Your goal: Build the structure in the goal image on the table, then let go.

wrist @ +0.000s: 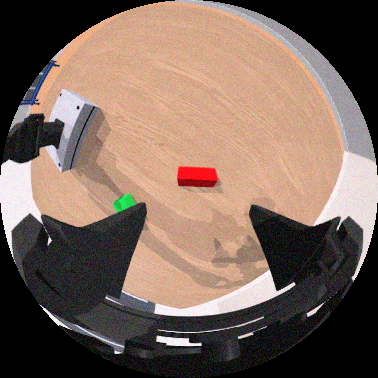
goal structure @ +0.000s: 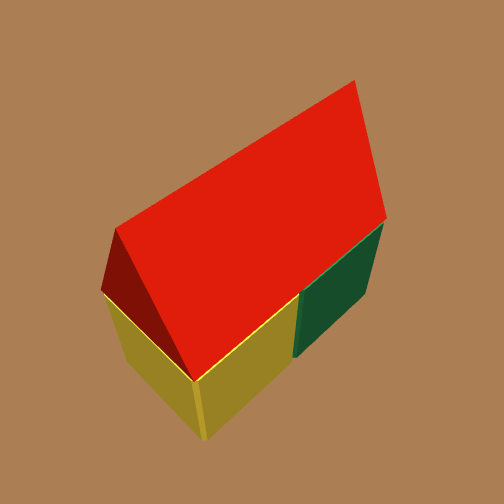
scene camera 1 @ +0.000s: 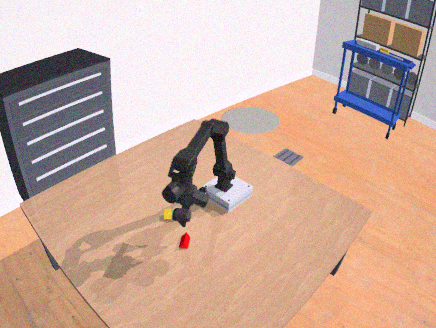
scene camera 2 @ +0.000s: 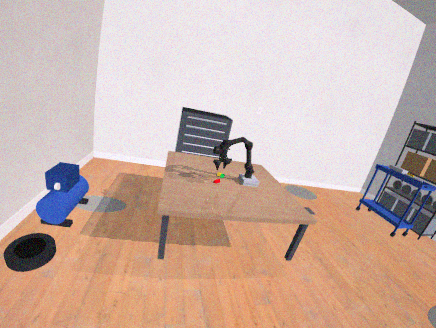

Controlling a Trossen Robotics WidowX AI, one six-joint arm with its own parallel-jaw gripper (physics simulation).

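Frame: origin at the arm's base, x ahead, y left, z up, level; centimetres.
Where they show: gripper, fingertip midpoint: [wrist: 200, 209] [scene camera 2: 220, 169]; arm's base, link origin: [wrist: 56, 132] [scene camera 1: 223, 186] [scene camera 2: 247, 176].
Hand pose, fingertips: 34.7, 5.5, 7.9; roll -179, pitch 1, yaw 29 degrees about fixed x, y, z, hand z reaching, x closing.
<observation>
Each offset is from my fingertips to the top centre of the thing, as dx, dy, dz. Level surfaces: height alone.
A red block @(+0.9, -0.7, -10.5) [scene camera 1: 185, 241] [scene camera 2: 216, 181] [wrist: 197, 176] lies on the table @(dz -13.4) [scene camera 1: 280, 250] [scene camera 2: 240, 205] [wrist: 260, 125]; it looks long in the wrist view and has a peaked outline in scene view 1. A yellow cube @(-6.8, -15.8, -10.1) [scene camera 1: 168, 214] [scene camera 2: 219, 174] and a green cube @(-9.1, -12.5, -10.1) [scene camera 2: 222, 176] [wrist: 125, 202] sit side by side, apart from the red block. In scene view 1 the arm covers most of the green cube. The yellow cube does not show in the wrist view. My gripper [scene camera 1: 194, 214] [scene camera 2: 220, 168] [wrist: 200, 209] is open and empty above the table, with the red block ahead of its fingers in the wrist view.
The arm's pale base [scene camera 1: 229, 195] [scene camera 2: 248, 181] [wrist: 70, 125] stands on the table near the cubes. A dark drawer cabinet [scene camera 1: 65, 125] [scene camera 2: 205, 132] is behind the table. A blue cart [scene camera 1: 367, 107] and a blue compressor [scene camera 2: 65, 200] stand on the floor, off the table.
</observation>
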